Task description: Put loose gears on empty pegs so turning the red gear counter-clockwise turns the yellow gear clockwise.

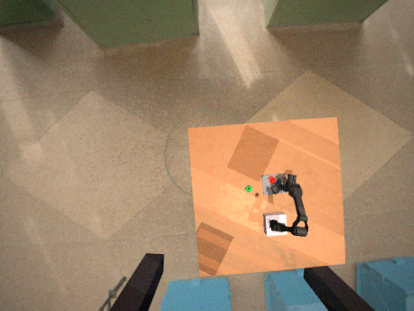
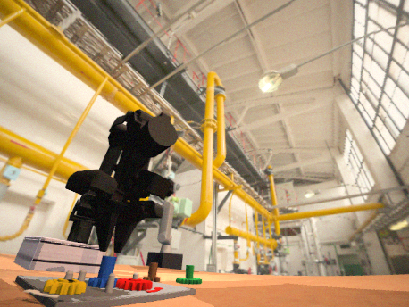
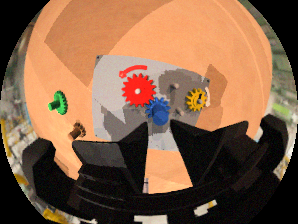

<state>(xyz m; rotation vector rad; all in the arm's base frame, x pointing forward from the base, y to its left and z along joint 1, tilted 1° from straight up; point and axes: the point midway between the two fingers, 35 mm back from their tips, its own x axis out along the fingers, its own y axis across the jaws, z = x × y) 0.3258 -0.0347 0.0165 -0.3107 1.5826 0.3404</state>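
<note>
Right now my gripper tip is 1 cm short of the blue gear and 3 cm above it. Round my gripper tip: yellow gear 4 cm ahead, 6 cm to the right, 4 cm below; red gear 2 cm ahead, 4 cm to the left, 4 cm below; grey board 1 cm behind, 2 cm to the left, 5 cm below.
</note>
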